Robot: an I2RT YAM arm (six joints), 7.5 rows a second.
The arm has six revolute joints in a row. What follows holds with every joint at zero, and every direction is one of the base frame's.
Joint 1 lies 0.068 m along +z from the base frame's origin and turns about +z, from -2.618 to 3.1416 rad.
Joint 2 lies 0.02 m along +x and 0.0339 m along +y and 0.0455 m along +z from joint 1 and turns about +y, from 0 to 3.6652 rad.
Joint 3 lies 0.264 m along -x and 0.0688 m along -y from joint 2 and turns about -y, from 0 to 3.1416 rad.
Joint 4 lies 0.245 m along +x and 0.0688 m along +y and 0.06 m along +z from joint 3 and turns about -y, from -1.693 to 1.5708 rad.
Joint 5 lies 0.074 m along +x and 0.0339 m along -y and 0.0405 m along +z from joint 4 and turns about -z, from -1.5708 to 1.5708 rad.
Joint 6 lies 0.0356 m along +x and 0.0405 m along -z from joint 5 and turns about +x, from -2.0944 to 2.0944 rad.
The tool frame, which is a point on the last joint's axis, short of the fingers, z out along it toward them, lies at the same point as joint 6; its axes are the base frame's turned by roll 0, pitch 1.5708 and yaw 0 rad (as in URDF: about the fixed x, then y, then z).
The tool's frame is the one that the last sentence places.
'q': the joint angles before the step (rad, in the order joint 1, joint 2, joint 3, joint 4, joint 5, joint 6). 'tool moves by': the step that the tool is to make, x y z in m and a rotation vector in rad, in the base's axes. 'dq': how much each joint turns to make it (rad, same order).
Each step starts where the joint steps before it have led.
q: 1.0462 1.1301 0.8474 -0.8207 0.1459 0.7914
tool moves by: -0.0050 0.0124 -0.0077 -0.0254 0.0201 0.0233
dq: 0.0496 0.0518 0.0060 0.0100 0.0065 0.0264
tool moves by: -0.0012 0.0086 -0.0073 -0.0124 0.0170 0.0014
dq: 0.0223 0.0421 0.0010 0.0189 -0.0003 0.0233
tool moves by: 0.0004 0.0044 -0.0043 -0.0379 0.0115 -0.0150
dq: 0.0091 0.0369 0.0138 -0.0193 0.0147 0.0203
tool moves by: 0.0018 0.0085 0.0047 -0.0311 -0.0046 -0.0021
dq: 0.0117 0.0430 0.0526 -0.0370 0.0210 0.0070
